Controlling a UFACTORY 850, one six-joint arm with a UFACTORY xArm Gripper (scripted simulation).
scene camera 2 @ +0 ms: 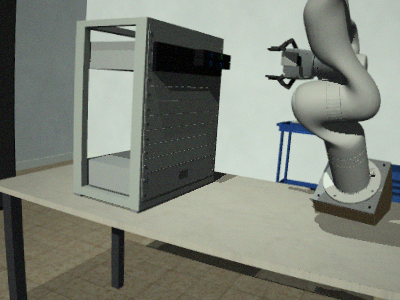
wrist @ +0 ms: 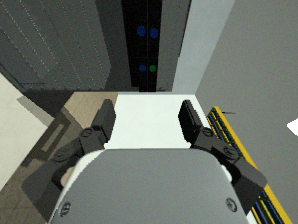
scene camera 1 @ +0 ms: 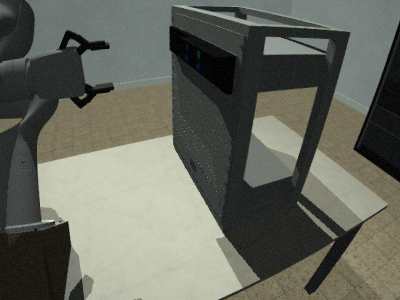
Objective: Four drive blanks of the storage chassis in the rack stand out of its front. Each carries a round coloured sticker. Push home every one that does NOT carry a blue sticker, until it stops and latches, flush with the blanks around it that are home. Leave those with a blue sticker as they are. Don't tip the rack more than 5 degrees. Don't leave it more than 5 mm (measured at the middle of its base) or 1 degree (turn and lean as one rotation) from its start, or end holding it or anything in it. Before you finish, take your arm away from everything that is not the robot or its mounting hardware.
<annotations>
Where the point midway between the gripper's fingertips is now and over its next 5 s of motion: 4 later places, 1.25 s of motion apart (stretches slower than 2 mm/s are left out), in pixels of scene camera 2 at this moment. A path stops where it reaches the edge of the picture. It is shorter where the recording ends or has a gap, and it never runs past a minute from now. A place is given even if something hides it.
My gripper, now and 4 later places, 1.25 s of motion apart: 267, 62; 237, 60; 228, 61; 231, 60; 225, 56
</annotations>
